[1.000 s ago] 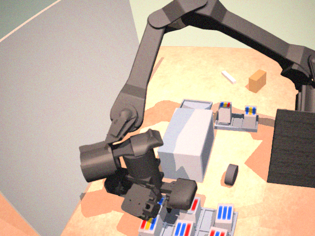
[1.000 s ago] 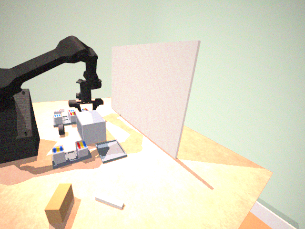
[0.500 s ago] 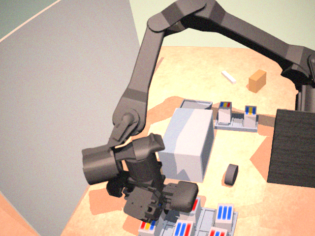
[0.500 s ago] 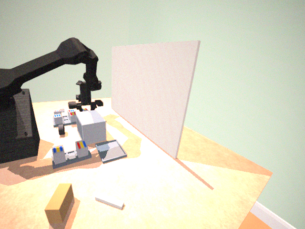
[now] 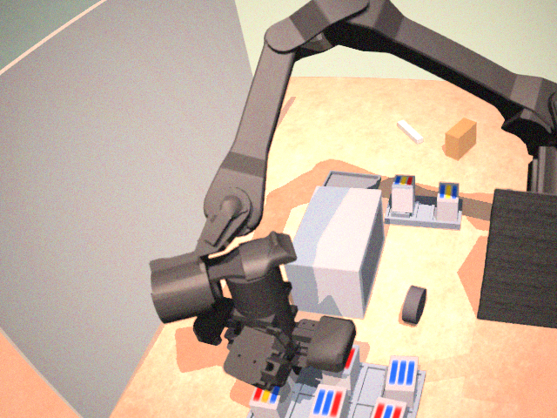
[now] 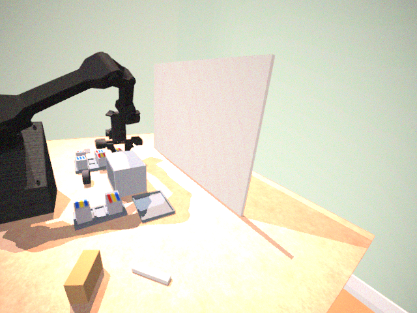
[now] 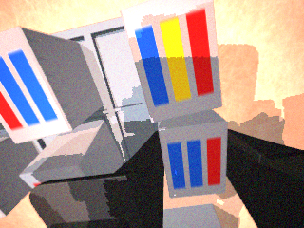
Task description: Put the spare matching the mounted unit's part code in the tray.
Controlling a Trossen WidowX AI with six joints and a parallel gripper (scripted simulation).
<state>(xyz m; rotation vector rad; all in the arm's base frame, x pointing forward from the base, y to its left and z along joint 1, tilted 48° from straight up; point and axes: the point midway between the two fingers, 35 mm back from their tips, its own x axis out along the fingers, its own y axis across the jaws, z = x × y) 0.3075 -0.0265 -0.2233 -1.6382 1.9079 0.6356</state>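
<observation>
Now: gripper tip 360 mm to the left of the grey tray, 10 mm past it and 10 mm above it. The rest, counted from my gripper tip: dark ring: 150 mm behind, 120 mm to the right, 10 mm above; mounted unit: 180 mm to the right, 40 mm behind, 30 mm above; grey spare block: 20 mm above.
</observation>
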